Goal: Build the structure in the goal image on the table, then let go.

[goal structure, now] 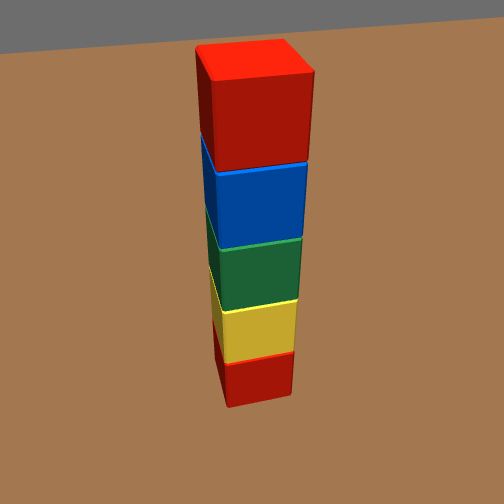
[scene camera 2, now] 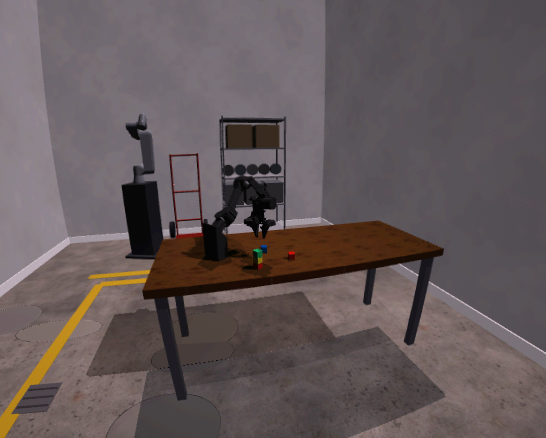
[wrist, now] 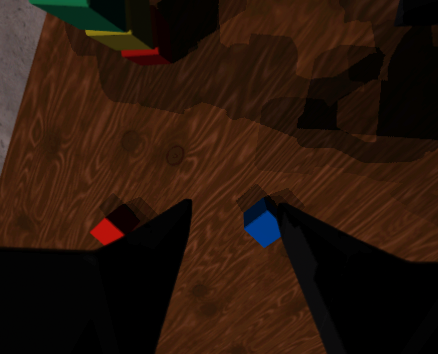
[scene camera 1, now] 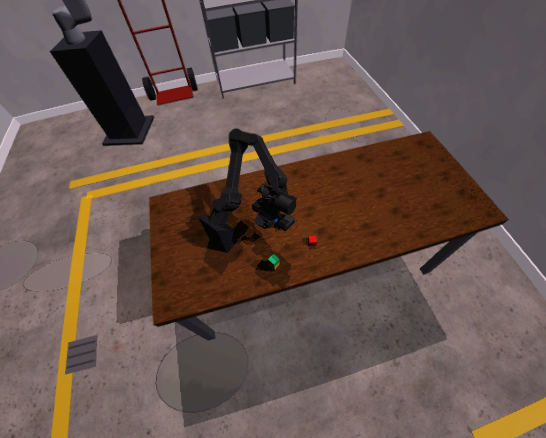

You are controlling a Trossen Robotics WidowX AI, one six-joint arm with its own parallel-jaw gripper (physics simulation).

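Places are measured from the arm's base along level axes (x ahead, y left, z up), in metres.
Pixels of known places: gripper, between the fingertips: (scene camera 2: 260, 238) (wrist: 234, 208) (scene camera 1: 274, 226); arm's base, origin of its link: (scene camera 2: 214, 230) (scene camera 1: 216, 222).
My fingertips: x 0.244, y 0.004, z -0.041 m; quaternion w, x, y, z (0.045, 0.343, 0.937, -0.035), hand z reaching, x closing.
Observation:
For each thing: its top centre in the pictures, then the offset to it from my fingertips. Level surfaces: height alone.
- green cube, centre of its top: (scene camera 1: 273, 258) (scene camera 2: 257, 250) 0.009 m down, 0.002 m back, 0.148 m right
- yellow cube, centre of its top: (wrist: 103, 3) (scene camera 2: 257, 256) 0.041 m down, 0.002 m back, 0.145 m right
- loose red cube, centre of its top: (wrist: 107, 234) (scene camera 1: 312, 239) (scene camera 2: 291, 252) 0.074 m down, 0.166 m ahead, 0.023 m right
- blue cube, centre of its top: (wrist: 266, 230) (scene camera 1: 278, 221) (scene camera 2: 263, 246) 0.074 m down, 0.013 m ahead, 0.070 m left
- wooden table, height of its surface: 0.107 m down
A stack of three cubes stands upright near the table's front edge: a green cube (scene camera 1: 273, 260) (scene camera 2: 257, 253) (wrist: 85, 12) on top, a yellow cube (scene camera 2: 258, 260) (wrist: 117, 41) in the middle and a red cube (scene camera 2: 258, 266) (wrist: 147, 56) at the bottom. A loose red cube (scene camera 1: 312, 240) (scene camera 2: 291, 256) (wrist: 107, 231) lies to the right of the stack. A blue cube (scene camera 1: 276, 220) (scene camera 2: 264, 248) (wrist: 263, 227) lies behind them, partly covered by the gripper in scene camera 1. My gripper (scene camera 2: 260, 236) (wrist: 234, 208) is open and empty, above the table; in the wrist view the blue cube shows beside its right fingertip.
The wooden table (scene camera 1: 390, 175) (scene camera 2: 345, 240) carries the cubes and the arm's black base (scene camera 1: 220, 236) (scene camera 2: 215, 242). Behind the table stand a red hand truck (scene camera 1: 174, 95) (scene camera 2: 186, 191), a shelf unit (scene camera 2: 285, 175) and a black pedestal (scene camera 1: 100, 85) (scene camera 2: 142, 215) with another arm.

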